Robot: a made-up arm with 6 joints. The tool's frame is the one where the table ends. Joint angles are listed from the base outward.
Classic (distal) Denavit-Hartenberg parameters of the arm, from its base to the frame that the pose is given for. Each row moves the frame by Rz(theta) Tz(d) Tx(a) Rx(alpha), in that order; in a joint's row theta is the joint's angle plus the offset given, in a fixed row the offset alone. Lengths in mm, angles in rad.
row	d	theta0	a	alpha
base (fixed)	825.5	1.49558	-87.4	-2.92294
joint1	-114.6	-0.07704	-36	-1.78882
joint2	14	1.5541	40.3	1.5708
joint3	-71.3	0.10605	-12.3	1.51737
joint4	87.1	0	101.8	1.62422
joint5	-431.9	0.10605	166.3	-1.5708
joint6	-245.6	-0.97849	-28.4	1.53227
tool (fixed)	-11.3	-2.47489	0	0
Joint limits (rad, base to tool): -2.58..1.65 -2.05..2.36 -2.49..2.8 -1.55..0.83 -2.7..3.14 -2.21..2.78
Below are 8 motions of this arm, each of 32 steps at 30 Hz.
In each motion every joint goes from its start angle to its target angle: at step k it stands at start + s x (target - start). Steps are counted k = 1, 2, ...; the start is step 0. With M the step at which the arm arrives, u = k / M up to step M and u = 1 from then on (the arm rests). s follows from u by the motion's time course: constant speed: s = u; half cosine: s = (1 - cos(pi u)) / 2; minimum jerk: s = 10 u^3 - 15 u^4 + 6 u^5.
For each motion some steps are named. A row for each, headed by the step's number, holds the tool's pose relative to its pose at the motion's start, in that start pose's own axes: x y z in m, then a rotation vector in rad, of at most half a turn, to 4 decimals.
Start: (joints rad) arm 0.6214 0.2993 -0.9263 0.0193 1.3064 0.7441
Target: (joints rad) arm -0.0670 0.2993 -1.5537 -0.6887 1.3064 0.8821
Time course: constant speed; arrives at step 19
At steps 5, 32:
5: -0.0448 0.1325 0.1344 0.2963 -0.0972 0.1831
32: -0.2878 0.1557 0.6225 1.1839 -0.4361 0.5966

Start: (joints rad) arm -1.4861 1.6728 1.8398 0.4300 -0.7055 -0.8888
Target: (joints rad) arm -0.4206 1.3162 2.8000 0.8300 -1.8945 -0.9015
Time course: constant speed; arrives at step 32
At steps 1, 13, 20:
1: 0.0077 0.0162 0.0091 0.0316 -0.0180 0.0300
13: 0.0580 0.1628 0.1227 0.4667 -0.1940 0.3054
20: 0.0710 0.1925 0.1892 0.7374 -0.2874 0.3837

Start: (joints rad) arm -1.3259 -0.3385 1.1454 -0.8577 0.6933 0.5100
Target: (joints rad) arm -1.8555 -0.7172 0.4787 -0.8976 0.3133 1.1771
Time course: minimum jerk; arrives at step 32
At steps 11, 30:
11: -0.0663 -0.0855 -0.0373 -0.2278 0.0114 -0.0175
30: -0.3188 -0.3819 0.0187 -1.0649 0.1265 0.0736

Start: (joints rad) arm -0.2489 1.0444 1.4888 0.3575 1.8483 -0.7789
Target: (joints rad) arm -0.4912 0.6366 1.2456 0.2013 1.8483 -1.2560
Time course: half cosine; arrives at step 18
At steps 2, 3, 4, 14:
2: 0.0020 -0.0010 0.0055 0.0046 0.0014 -0.0023
3: 0.0044 -0.0022 0.0122 0.0103 0.0031 -0.0053
4: 0.0075 -0.0041 0.0212 0.0180 0.0056 -0.0097
14: 0.0318 -0.0597 0.1488 0.1468 0.0648 -0.1204

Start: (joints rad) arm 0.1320 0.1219 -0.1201 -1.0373 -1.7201 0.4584
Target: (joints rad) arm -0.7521 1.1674 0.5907 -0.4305 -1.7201 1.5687
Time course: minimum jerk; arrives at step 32
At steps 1, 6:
1: 0.0000 0.0000 0.0000 -0.0002 -0.0002 -0.0004
6: -0.0076 -0.0067 0.0016 -0.0276 -0.0329 -0.0636

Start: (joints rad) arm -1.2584 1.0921 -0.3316 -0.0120 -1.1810 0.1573
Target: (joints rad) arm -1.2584 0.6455 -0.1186 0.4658 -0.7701 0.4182
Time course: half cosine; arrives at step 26
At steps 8, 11, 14, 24, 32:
8: 0.0535 0.0377 0.0287 -0.0390 -0.1861 0.1462
11: 0.0896 0.0668 0.0566 -0.0740 -0.3355 0.2504
14: 0.1240 0.0986 0.0925 -0.1171 -0.5061 0.3564
24: 0.1814 0.1713 0.1966 -0.2356 -0.9363 0.5683
32: 0.1827 0.1737 0.2006 -0.2400 -0.9516 0.5744

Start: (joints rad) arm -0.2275 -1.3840 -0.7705 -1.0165 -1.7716 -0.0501
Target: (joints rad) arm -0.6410 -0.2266 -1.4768 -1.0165 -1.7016 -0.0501
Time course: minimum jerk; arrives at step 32
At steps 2, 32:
2: -0.0005 -0.0011 0.0001 -0.0036 0.0011 -0.0003
32: -0.1936 -0.2702 0.3147 -1.4737 0.7643 -0.0573

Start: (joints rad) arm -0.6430 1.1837 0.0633 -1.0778 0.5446 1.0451
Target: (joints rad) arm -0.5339 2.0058 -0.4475 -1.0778 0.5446 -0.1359
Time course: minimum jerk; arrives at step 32
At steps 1, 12, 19, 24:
1: -0.0001 0.0001 0.0001 0.0004 0.0005 0.0000
12: -0.1021 0.0636 0.1117 0.3784 0.4573 0.0540
19: -0.2241 0.0974 0.3269 0.8852 1.1279 0.1907
24: -0.2722 0.0774 0.4648 1.1384 1.5169 0.3050

